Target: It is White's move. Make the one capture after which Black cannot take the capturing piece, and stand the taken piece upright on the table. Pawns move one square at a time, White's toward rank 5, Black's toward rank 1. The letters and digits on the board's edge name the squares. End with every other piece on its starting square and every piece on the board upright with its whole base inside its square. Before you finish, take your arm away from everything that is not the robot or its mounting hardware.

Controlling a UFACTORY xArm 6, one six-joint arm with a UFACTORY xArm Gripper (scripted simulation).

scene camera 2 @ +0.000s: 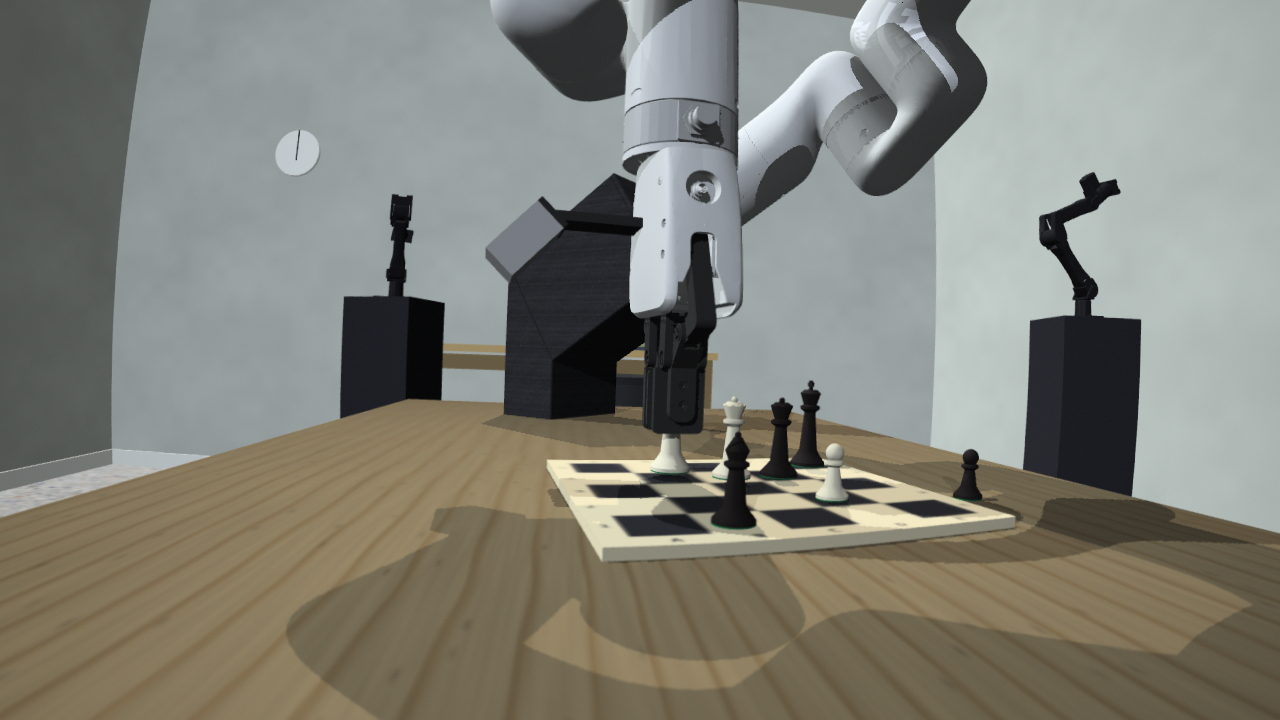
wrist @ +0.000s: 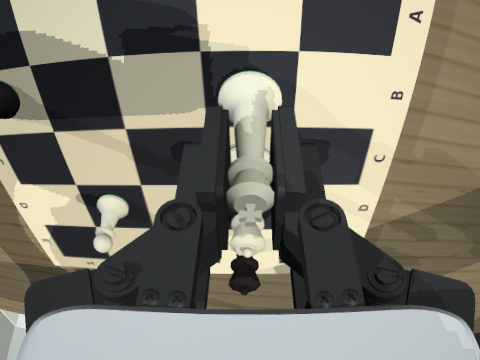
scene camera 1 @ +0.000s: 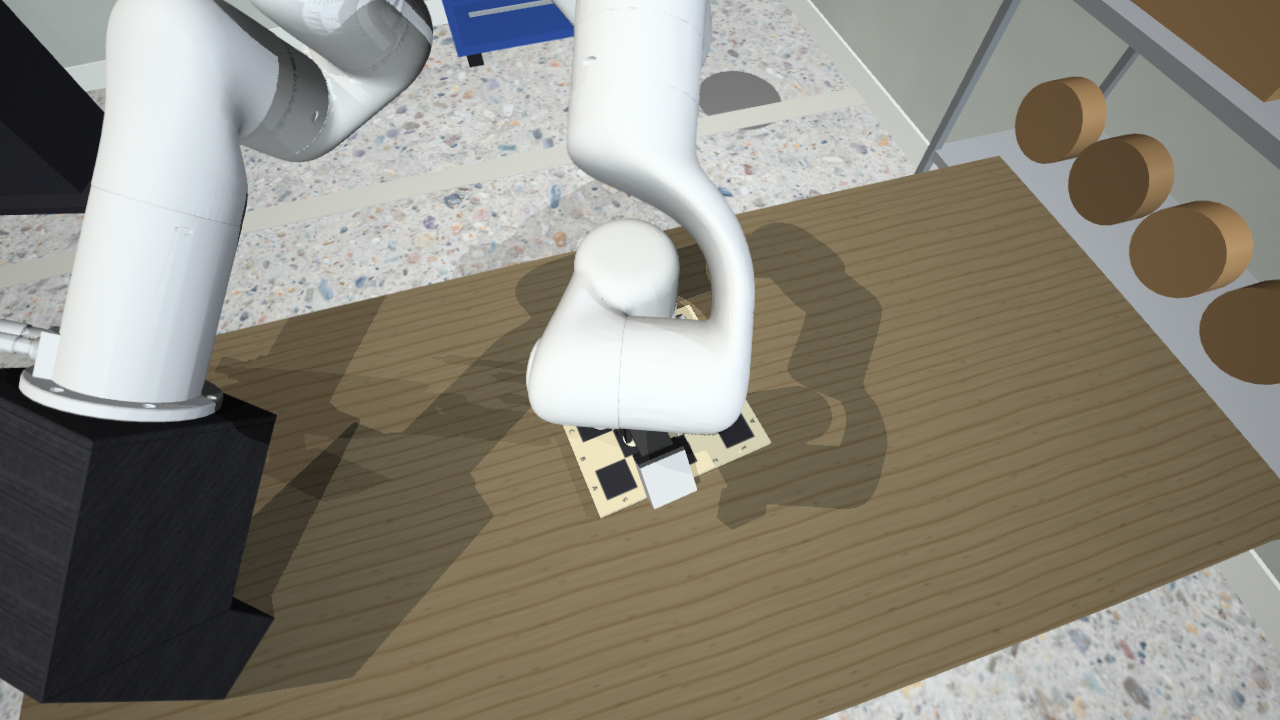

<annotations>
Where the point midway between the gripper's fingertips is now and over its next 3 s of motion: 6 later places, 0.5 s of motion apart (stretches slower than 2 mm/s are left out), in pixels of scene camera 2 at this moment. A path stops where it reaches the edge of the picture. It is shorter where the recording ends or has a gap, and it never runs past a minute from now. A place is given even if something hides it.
My gripper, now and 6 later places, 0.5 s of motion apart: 671,431; 671,435; 671,434; 673,373; 676,296; 677,277; 677,244
</annotations>
